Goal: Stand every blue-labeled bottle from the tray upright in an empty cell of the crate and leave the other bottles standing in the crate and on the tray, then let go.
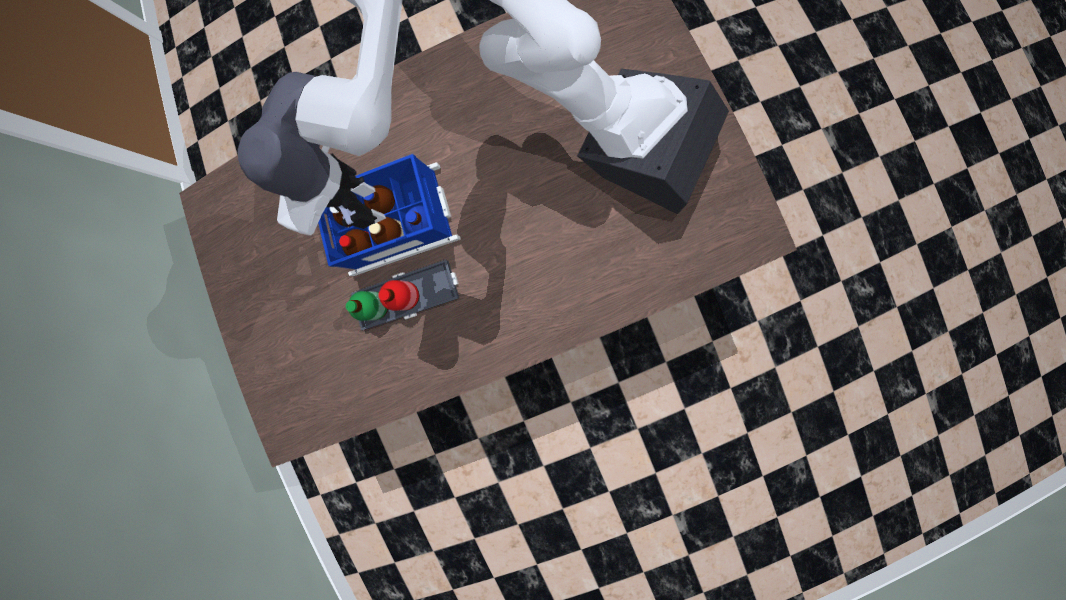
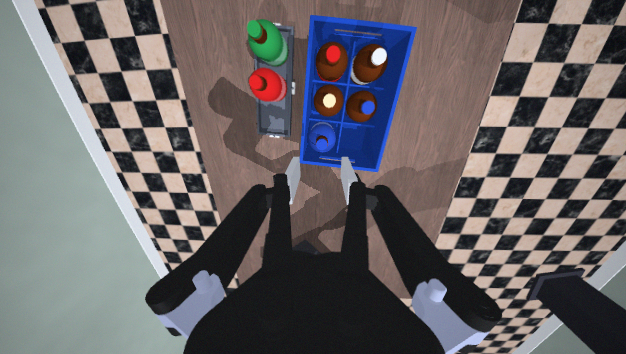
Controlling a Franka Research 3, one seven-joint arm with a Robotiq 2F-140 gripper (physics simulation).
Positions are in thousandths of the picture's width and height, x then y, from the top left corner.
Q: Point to a red bottle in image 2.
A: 427,242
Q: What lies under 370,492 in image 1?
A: A red bottle.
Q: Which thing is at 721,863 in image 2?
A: My gripper.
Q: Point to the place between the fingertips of my gripper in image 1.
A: At 351,342
